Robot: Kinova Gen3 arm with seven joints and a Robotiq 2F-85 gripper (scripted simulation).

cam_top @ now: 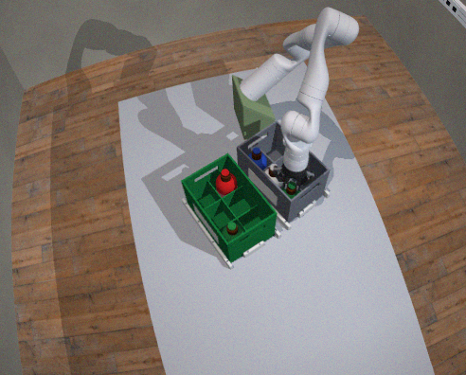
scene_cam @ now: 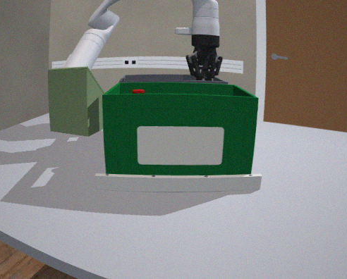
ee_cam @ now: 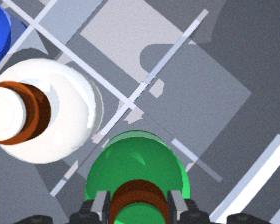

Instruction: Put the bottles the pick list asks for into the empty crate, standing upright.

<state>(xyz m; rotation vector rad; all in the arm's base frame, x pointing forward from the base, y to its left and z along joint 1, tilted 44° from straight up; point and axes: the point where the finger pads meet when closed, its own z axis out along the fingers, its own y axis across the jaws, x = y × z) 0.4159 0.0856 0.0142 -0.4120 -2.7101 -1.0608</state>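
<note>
Now: hand 7 cm past the white-label bottle, 5 cm to the left of it and 7 cm above it. Also, from my hand: grey crate (10 cm behind, 1 cm to the right, 7 cm below); green crate (2 cm ahead, 21 cm to the right, 7 cm below); blue-label bottle (15 cm behind, 9 cm to the right, 7 cm below).
</note>
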